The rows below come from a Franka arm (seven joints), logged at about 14 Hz.
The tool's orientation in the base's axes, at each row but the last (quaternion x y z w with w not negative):
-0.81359 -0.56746 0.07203 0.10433
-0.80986 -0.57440 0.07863 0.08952
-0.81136 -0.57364 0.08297 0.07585
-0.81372 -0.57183 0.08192 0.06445
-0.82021 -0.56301 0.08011 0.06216
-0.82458 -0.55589 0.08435 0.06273
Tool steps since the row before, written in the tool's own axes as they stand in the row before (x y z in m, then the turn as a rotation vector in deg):
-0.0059 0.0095 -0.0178 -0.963 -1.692 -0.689
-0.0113 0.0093 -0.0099 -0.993 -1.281 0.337
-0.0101 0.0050 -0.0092 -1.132 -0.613 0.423
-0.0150 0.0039 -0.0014 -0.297 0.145 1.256
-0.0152 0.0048 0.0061 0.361 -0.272 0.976
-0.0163 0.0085 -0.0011 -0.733 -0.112 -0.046
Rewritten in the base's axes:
0.0108 -0.0103 0.0148 -1.707 -0.399 1.091
0.0071 -0.0142 0.0077 -1.577 -0.504 -0.002
0.0033 -0.0114 0.0084 -1.028 -0.854 -0.225
-0.0011 -0.0155 0.0015 -0.225 -0.314 -1.240
-0.0022 -0.0158 -0.0060 -0.318 0.446 -0.926
0.0019 -0.0183 0.0005 -0.361 -0.638 0.118

